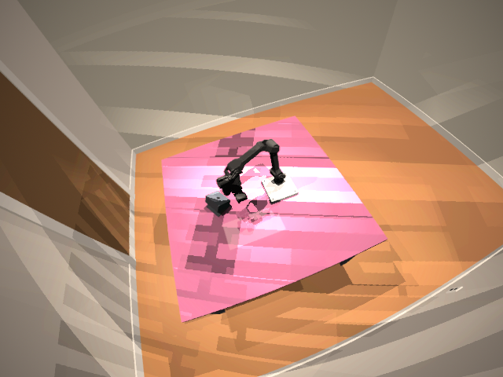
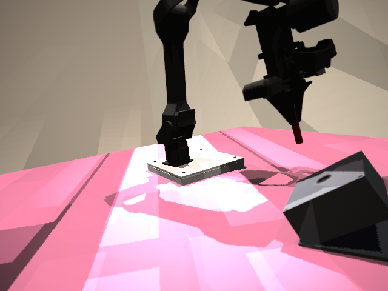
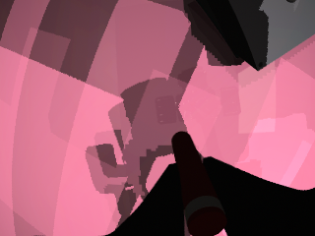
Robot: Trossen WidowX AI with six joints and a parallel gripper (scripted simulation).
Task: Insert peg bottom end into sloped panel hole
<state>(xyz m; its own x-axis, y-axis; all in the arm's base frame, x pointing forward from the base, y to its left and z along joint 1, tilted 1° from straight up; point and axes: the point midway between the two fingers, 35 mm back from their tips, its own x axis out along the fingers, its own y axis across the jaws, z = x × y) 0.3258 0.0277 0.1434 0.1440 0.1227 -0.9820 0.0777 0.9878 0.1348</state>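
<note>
Now: gripper tip 12 cm short of the grey sloped panel, 12 cm to the left of it and 8 cm above it. From my gripper tip the other things lie so: red peg 2 cm above.
</note>
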